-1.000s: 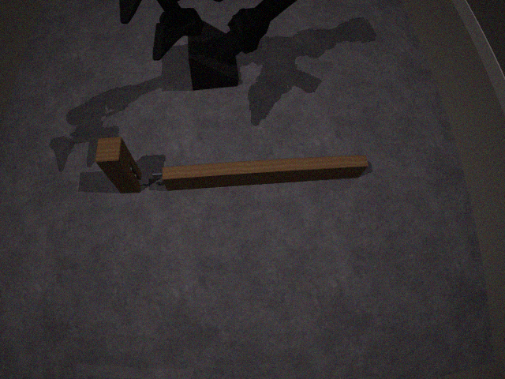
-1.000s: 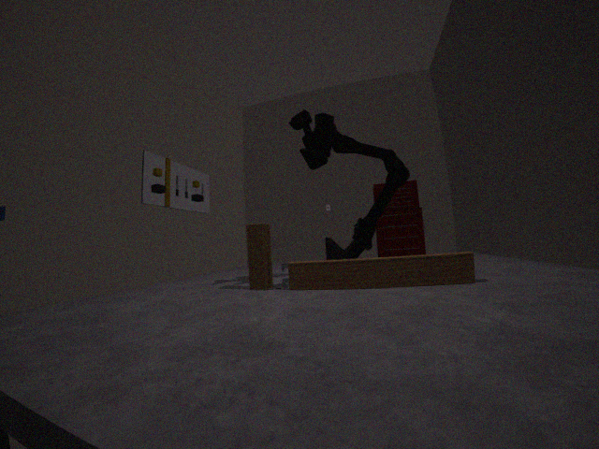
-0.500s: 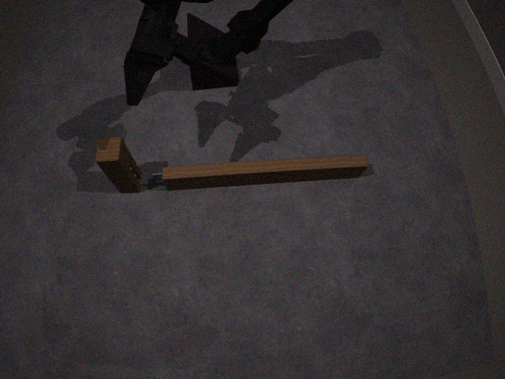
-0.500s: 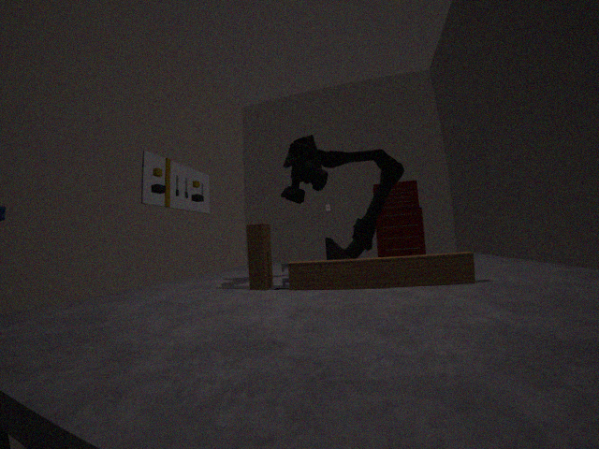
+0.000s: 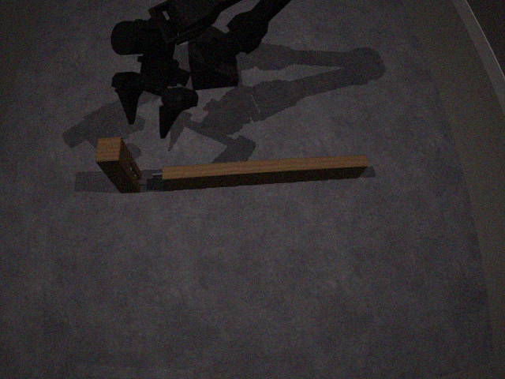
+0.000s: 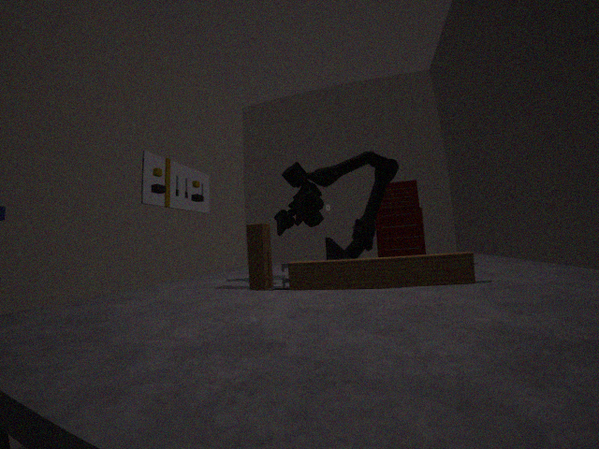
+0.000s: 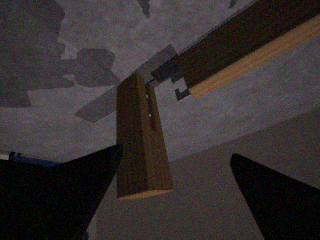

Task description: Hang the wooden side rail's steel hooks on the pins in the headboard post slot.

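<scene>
Right now my gripper tip is 70 mm to the left of the headboard post, 70 mm above it and 40 mm short of it.
</scene>
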